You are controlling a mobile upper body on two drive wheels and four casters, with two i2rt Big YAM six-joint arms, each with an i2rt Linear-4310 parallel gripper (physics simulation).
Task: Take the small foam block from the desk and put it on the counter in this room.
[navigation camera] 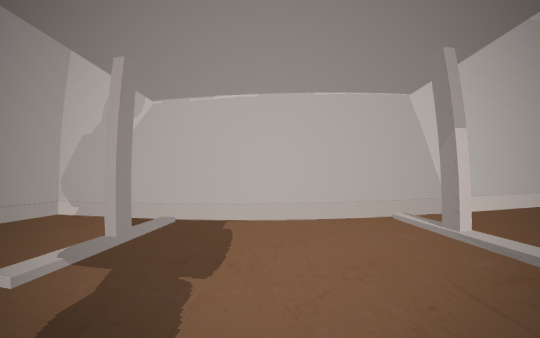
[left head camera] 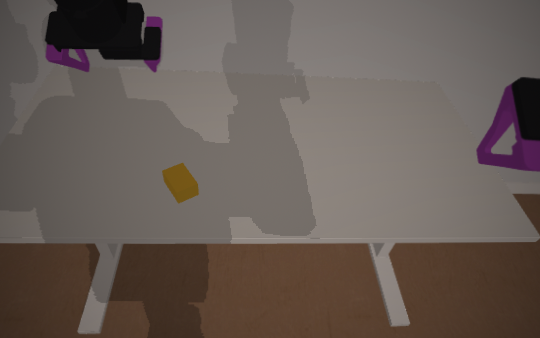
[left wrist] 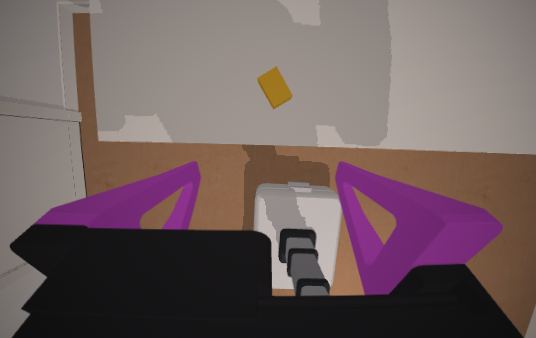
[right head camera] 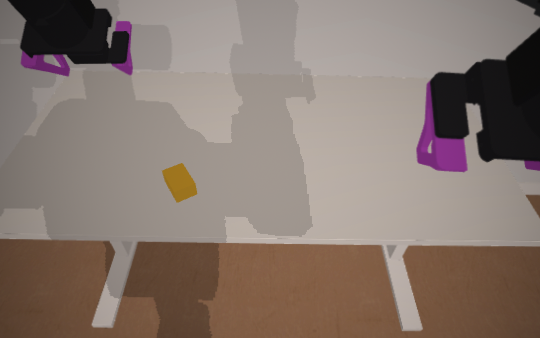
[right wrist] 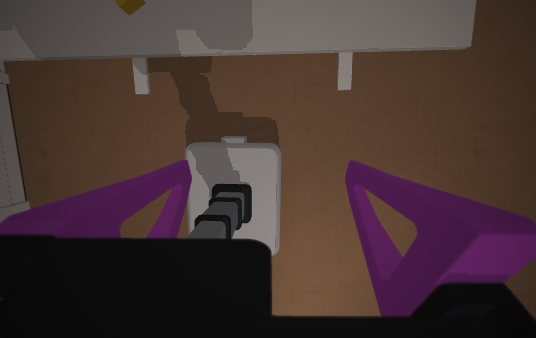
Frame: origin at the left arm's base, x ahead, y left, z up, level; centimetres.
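Seen in the pictures: left gripper, fingertip midpoint: [left head camera: 122,68] [left wrist: 267,169] [right head camera: 99,71]; right gripper, fingertip midpoint: [left head camera: 526,159] [right head camera: 472,158] [right wrist: 268,169].
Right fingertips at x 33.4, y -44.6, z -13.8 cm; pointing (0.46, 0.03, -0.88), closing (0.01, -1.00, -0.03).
Observation:
A point is followed by its place in that frame.
The small yellow foam block [left head camera: 180,183] @[y -2.5, x 73.2, z -64.5 cm] [right head camera: 179,183] @[y -2.8, x 73.2, z -64.5 cm] [left wrist: 275,88] @[y -2.1, x 75.1, z -64.5 cm] [right wrist: 131,5] @[y -4.2, x 71.6, z -66.6 cm] lies on the white desk [left head camera: 380,175] @[y -60.1, x 83.0, z -69.0 cm] [right head camera: 370,180] @[y -56.0, x 80.9, z -69.0 cm] [left wrist: 450,90] @[y -57.3, x 79.8, z -69.0 cm] [right wrist: 350,25] @[y -66.1, x 67.4, z -69.0 cm], left of its middle in the head views. My left gripper [left head camera: 121,69] @[y 0.1, x 58.8, z -22.3 cm] [right head camera: 100,74] @[y 0.1, x 58.8, z -22.3 cm] [left wrist: 267,169] @[y 0.1, x 58.8, z -22.3 cm] is open and empty, and shows beyond the block at the upper left of the head views. My right gripper [right wrist: 268,169] @[y -44.6, x 33.5, z -13.8 cm] is open and empty, far to the right of the block; in the left head view one finger shows at the right edge. A counter cannot be made out in these views.
The desk's legs [left head camera: 390,290] [right head camera: 404,295] [navigation camera: 120,150] @[y 36.2, x 94.4, z -107.6 cm] stand on the brown floor [left head camera: 300,285] @[y -46.2, x 82.5, z -141.0 cm] [navigation camera: 320,280] @[y -30.1, x 74.8, z -141.0 cm]. The navigation camera looks under the desk toward a wall [navigation camera: 285,155] @[y -24.3, x 139.4, z -105.9 cm]. My white base [left wrist: 270,200] @[y -5.2, x 27.1, z -115.0 cm] [right wrist: 260,175] @[y -37.7, x 15.4, z -115.0 cm] is close to the desk's front edge. A white panelled surface [left wrist: 35,150] @[y 125.2, x 49.2, z -112.1 cm] stands at the left.

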